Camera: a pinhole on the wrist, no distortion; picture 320 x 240 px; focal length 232.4 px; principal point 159.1 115.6 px. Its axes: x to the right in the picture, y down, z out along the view. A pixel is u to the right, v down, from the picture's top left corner.
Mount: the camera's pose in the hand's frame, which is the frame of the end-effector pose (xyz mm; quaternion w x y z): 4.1 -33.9 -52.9 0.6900 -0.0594 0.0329 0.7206
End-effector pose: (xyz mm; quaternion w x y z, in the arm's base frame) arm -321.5 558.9 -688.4 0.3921 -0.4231 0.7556 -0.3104
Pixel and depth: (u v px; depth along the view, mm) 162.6 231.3 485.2
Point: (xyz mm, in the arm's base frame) 112.4 739.5 -833.0
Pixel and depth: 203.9 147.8 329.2
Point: -104.6 604.5 -856.8
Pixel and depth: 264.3 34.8 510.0
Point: -112.3 487.4 -1167.7
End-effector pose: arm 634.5 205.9 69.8 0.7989 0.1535 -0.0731 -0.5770
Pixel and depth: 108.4 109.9 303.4
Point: 505.9 145.5 291.7
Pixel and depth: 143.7 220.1 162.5
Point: 554.6 251.7 166.3
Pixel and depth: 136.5 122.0 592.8
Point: 450.9 146.3 577.0
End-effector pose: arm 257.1 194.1 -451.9 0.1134 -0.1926 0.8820 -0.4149
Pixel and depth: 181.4 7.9 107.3
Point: 234.2 131.4 -481.9
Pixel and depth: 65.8 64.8 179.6
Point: 290.6 37.0 -476.8
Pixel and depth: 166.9 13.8 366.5
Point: 227.8 -67.6 -681.4
